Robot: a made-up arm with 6 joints.
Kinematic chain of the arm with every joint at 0, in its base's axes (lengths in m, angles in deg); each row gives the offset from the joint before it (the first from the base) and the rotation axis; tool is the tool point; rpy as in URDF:
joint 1: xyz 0 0 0.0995 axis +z
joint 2: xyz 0 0 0 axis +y
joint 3: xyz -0.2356 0 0.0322 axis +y
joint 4: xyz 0.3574 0 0.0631 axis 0.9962 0 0.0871
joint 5: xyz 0 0 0 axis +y
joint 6: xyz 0.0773 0 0.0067 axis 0.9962 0 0.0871
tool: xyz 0 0 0 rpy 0 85 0
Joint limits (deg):
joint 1: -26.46..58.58
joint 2: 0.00..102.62
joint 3: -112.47..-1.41
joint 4: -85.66..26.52
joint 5: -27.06..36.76
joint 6: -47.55..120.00
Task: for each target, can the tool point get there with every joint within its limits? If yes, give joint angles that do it. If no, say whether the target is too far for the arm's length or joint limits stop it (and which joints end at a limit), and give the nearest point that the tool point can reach.
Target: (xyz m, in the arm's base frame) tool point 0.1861 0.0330 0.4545
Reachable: yes | joints 10.05 27.59 -48.01 -1.99 -0.20 -23.25
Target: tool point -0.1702 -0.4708 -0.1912
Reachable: no: joint limits stop it (at a limit: joint 1, joint 2, joint 3, joint 4, joint 5) | nearest point 0.0376 -0.0705 -0.1019 | short by 0.460 m
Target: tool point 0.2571 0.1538 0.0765
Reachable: yes | joints 32.95 71.84 -30.88 -15.57 31.13 91.95
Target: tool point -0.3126 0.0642 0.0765
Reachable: no: joint limits stop it (at a limit: joint 1, joint 2, joint 3, joint 4, joint 5) | nearest point -0.0035 0.0341 -0.0977 | short by 0.356 m
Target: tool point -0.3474 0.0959 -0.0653
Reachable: no: joint limits stop it (at a limit: joint 1, joint 2, joint 3, joint 4, joint 5) | nearest point -0.0035 0.0341 -0.0977 | short by 0.351 m
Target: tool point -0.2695 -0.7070 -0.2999
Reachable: no: too far | nearest point 0.0480 -0.0756 -0.1022 | short by 0.734 m
